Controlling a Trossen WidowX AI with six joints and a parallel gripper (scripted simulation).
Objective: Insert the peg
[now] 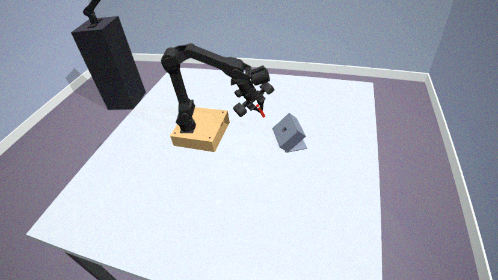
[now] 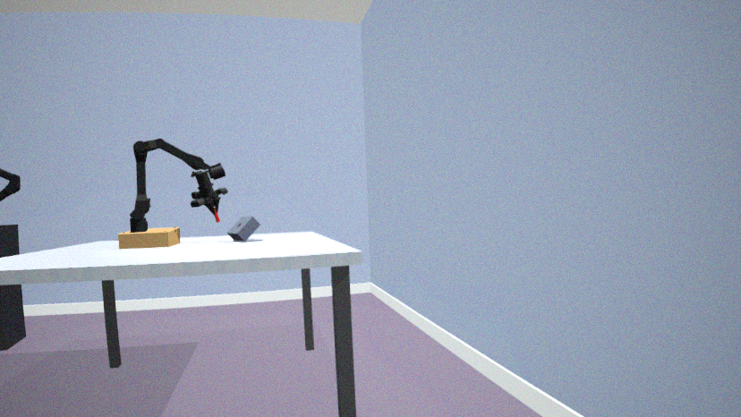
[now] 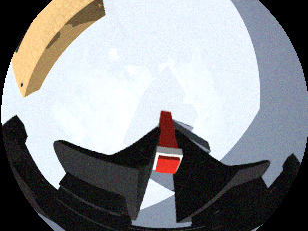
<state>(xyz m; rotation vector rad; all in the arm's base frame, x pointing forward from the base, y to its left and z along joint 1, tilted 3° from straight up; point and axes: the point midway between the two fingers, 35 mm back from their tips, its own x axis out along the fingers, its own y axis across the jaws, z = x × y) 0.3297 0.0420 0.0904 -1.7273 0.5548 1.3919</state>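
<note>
The sloped panel is 12 cm ahead of my gripper tip, 5 cm to the right of it and 8 cm below it. From my gripper tip the other things lie so: peg (1 cm behind, 2 cm above).
</note>
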